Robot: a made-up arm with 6 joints.
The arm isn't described. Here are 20 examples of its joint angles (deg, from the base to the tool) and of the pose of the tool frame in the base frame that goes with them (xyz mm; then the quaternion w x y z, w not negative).
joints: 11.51 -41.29 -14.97 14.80 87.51 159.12
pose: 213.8 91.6 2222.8 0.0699 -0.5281 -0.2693 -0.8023
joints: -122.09 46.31 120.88 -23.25 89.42 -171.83
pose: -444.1 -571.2 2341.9 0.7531 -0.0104 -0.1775 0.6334
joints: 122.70 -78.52 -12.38 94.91 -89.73 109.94
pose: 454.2 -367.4 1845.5 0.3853 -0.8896 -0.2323 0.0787
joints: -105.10 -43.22 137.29 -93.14 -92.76 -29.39
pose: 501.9 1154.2 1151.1 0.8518 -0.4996 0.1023 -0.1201
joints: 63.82 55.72 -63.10 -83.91 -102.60 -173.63
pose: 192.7 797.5 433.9 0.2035 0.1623 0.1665 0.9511
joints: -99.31 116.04 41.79 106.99 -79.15 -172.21
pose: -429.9 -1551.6 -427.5 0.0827 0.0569 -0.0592 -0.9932
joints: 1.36 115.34 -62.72 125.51 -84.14 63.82
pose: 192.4 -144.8 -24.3 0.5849 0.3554 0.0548 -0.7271
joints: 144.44 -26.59 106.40 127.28 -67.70 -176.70
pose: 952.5 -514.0 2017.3 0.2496 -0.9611 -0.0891 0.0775
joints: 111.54 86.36 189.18 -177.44 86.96 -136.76
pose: -317.1 825.7 1657.2 0.5773 -0.1050 -0.3677 0.7214
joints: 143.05 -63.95 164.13 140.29 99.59 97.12
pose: 774.5 -727.9 459.4 0.4335 -0.5512 0.1568 -0.6955
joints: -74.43 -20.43 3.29 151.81 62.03 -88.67
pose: 274.8 -699.6 2101.9 0.8193 -0.3597 0.4036 -0.1910
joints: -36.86 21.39 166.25 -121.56 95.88 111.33
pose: -266.4 4.4 1967.8 0.4447 0.4488 -0.7149 -0.2997
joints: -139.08 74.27 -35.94 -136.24 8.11 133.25
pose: -749.6 -625.9 -61.5 0.1382 0.7838 0.3205 -0.5137
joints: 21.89 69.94 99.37 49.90 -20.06 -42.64
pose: 1778.5 662.4 1771.3 0.9894 -0.0025 -0.1361 0.0512
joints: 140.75 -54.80 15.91 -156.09 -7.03 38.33
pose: 321.4 -274.4 2369.1 0.3726 -0.5093 -0.5209 -0.5748
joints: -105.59 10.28 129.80 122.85 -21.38 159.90
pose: 44.0 367.8 2418.8 0.5403 -0.3812 -0.7412 0.1156
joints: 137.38 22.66 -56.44 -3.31 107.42 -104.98
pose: -851.9 797.7 885.1 0.0506 0.4391 0.6529 0.6151
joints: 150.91 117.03 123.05 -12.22 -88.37 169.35
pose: -1690.0 895.6 510.6 0.6024 0.1690 0.7191 -0.3024
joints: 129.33 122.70 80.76 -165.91 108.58 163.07
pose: -1023.1 1315.8 -211.6 0.3013 -0.8765 0.3440 0.1504
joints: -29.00 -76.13 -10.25 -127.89 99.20 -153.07
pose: -452.7 86.7 1802.3 0.7065 -0.1596 0.4047 -0.5582
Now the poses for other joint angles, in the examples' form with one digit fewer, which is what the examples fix.
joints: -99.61 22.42 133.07 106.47 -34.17 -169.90
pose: -91 57 2458 0.413 -0.317 -0.853 -0.021
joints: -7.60 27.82 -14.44 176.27 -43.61 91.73
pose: 1647 -228 1176 0.699 0.710 -0.071 -0.054
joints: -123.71 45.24 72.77 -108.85 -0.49 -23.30
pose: -943 -1416 2116 0.380 0.336 -0.826 -0.244
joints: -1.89 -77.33 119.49 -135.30 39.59 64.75
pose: -1573 -31 502 0.044 -0.238 0.773 -0.587
